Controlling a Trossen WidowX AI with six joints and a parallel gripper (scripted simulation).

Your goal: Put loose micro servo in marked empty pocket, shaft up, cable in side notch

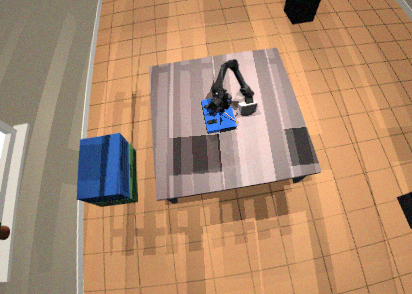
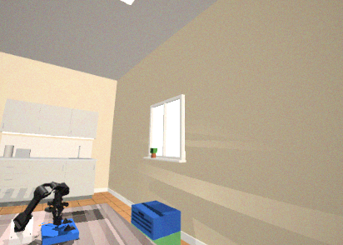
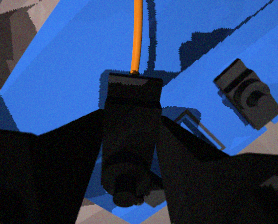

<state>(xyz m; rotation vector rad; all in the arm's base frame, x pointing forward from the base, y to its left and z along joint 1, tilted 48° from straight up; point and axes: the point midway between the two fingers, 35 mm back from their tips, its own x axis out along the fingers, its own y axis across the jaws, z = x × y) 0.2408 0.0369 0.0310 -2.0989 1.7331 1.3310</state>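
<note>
Right now my gripper tip is 1 cm past the blue deck and 10 cm above it.
</note>
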